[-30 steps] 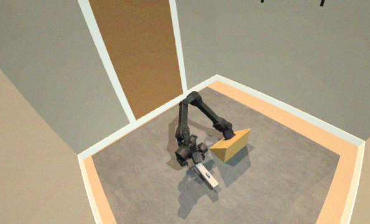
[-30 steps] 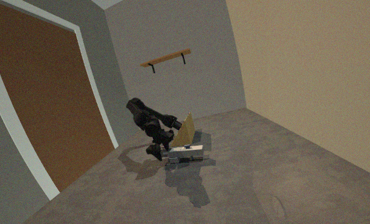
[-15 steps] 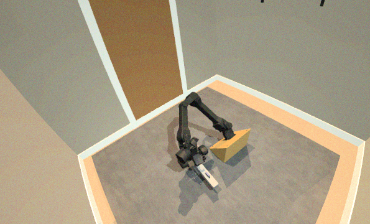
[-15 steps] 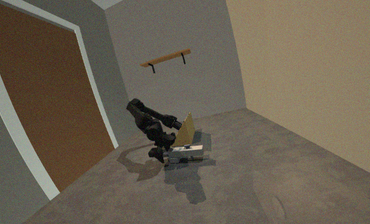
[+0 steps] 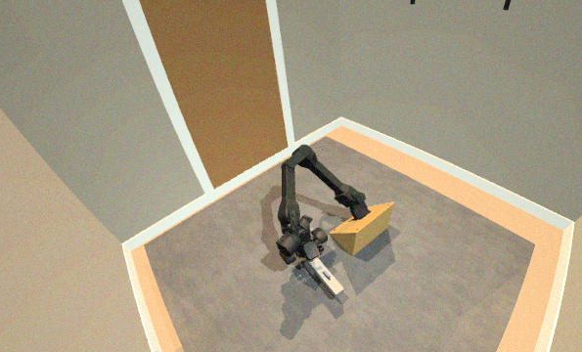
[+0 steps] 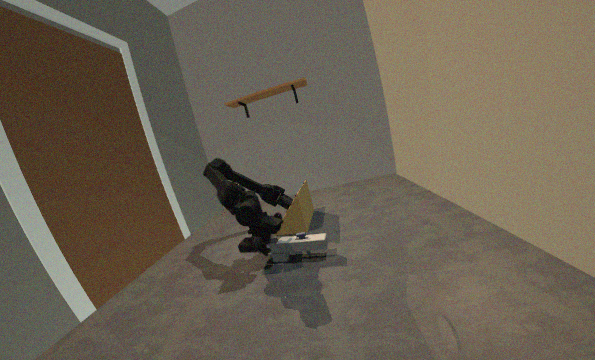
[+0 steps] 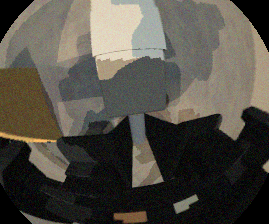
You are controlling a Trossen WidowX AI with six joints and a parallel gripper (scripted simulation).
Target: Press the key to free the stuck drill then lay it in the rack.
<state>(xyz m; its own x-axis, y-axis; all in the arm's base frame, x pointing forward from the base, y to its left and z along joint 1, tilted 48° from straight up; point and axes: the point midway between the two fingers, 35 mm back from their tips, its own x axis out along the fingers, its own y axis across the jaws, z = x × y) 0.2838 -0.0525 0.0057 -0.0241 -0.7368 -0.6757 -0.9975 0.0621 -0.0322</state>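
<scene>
Right now my gripper tip is 50 mm to the right of the drill and 30 mm below it. From my gripper tip the other things lie so: blue piece 140 mm to the left, 30 mm above; fixture 110 mm to the left, 20 mm above.
</scene>
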